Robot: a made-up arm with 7 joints. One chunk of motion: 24 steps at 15 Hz.
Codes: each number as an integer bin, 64 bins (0 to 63) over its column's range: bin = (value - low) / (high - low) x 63, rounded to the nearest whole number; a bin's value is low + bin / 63 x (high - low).
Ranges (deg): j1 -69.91..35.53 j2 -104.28..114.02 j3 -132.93..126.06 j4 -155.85..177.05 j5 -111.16..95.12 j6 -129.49..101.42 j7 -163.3..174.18
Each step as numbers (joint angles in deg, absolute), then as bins.
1 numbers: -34.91 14.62 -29.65 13.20 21.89 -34.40 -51.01
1 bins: 21 34 25 32 41 26 21
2 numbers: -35.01 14.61 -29.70 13.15 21.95 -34.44 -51.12
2 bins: 21 34 25 32 41 26 21
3 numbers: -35.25 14.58 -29.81 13.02 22.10 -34.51 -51.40
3 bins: 21 34 25 32 41 26 21
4 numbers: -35.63 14.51 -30.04 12.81 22.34 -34.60 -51.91
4 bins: 20 34 25 32 41 26 21
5 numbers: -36.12 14.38 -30.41 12.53 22.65 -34.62 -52.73
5 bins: 20 34 25 32 41 26 21
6 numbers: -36.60 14.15 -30.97 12.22 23.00 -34.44 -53.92
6 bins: 20 34 25 32 41 26 20
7 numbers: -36.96 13.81 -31.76 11.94 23.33 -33.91 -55.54
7 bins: 20 34 25 32 41 26 20
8 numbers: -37.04 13.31 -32.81 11.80 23.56 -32.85 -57.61
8 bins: 20 34 24 32 41 26 20
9 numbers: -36.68 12.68 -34.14 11.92 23.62 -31.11 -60.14
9 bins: 20 34 24 32 41 27 19
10 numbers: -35.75 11.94 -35.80 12.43 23.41 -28.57 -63.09
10 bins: 20 34 24 32 41 28 19
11 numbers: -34.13 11.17 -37.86 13.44 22.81 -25.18 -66.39
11 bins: 21 33 23 32 41 28 18
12 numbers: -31.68 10.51 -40.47 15.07 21.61 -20.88 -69.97
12 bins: 23 33 22 32 41 30 17
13 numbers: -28.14 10.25 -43.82 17.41 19.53 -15.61 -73.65
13 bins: 25 33 22 33 40 31 17
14 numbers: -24.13 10.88 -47.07 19.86 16.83 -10.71 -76.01
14 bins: 27 33 21 33 39 32 16
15 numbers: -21.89 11.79 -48.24 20.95 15.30 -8.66 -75.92
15 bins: 29 33 21 33 39 33 16
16 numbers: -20.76 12.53 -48.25 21.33 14.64 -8.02 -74.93
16 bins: 29 34 21 34 38 33 16
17 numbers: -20.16 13.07 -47.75 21.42 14.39 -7.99 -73.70
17 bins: 30 34 21 34 38 33 17
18 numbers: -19.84 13.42 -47.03 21.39 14.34 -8.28 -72.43
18 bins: 30 34 21 34 38 33 17
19 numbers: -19.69 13.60 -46.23 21.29 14.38 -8.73 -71.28
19 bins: 30 34 21 34 38 33 17
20 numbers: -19.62 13.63 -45.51 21.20 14.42 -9.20 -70.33
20 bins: 30 34 21 34 38 33 17
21 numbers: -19.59 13.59 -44.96 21.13 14.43 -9.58 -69.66
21 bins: 30 34 21 33 38 33 17
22 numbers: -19.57 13.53 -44.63 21.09 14.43 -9.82 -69.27
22 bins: 30 34 21 33 38 33 18
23 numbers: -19.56 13.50 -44.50 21.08 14.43 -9.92 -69.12
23 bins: 30 34 22 33 38 33 18
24 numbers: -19.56 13.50 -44.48 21.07 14.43 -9.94 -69.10
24 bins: 30 34 22 33 38 33 18
